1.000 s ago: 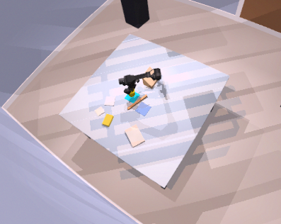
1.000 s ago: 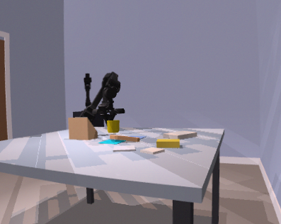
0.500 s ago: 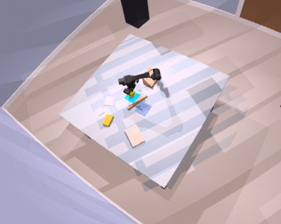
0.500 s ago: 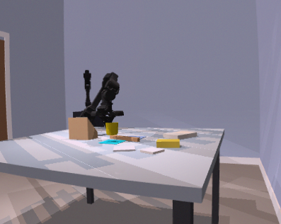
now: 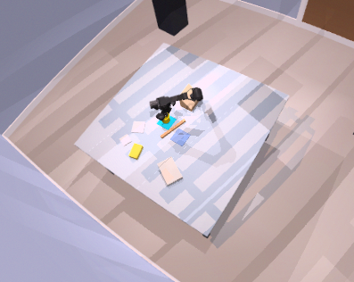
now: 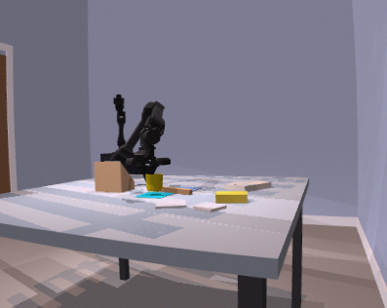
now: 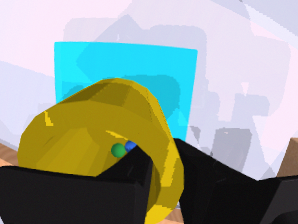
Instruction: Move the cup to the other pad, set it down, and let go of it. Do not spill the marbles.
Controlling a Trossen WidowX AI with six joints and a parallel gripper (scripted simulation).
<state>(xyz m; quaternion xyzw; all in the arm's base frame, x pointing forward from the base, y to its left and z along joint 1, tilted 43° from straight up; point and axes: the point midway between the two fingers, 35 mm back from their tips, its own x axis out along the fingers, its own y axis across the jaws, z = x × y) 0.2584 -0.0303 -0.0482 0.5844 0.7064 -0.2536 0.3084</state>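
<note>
The cyan pad is 30 mm ahead of my gripper tip and 60 mm below it. From my gripper tip the other things lie so: pale blue pad 60 mm ahead, 190 mm to the left, 60 mm below; beige slab 320 mm ahead, 310 mm to the left, 40 mm below; wooden stick 50 mm ahead, 90 mm to the left, 50 mm below.
</note>
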